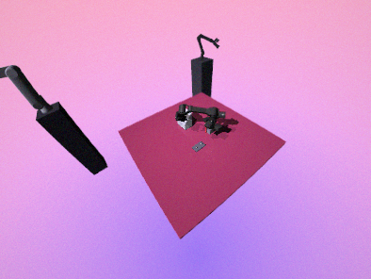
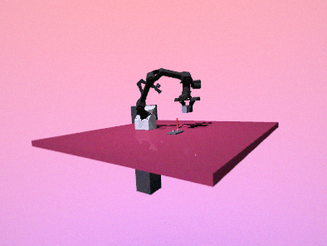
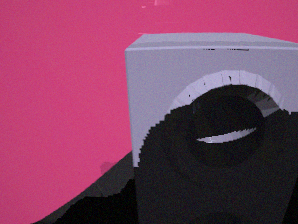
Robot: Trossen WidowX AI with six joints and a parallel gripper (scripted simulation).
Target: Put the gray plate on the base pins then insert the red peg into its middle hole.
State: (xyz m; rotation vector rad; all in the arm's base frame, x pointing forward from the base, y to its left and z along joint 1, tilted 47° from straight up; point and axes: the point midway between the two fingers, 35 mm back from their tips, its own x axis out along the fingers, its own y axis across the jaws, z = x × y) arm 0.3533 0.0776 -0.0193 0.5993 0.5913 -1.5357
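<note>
Right now the gray base is 150 mm to the right of my gripper tip, 130 mm below it and 20 mm behind it. The rest, counted from my gripper tip: red peg 120 mm behind, 100 mm below, 40 mm to the left; gray plate 30 mm above.
</note>
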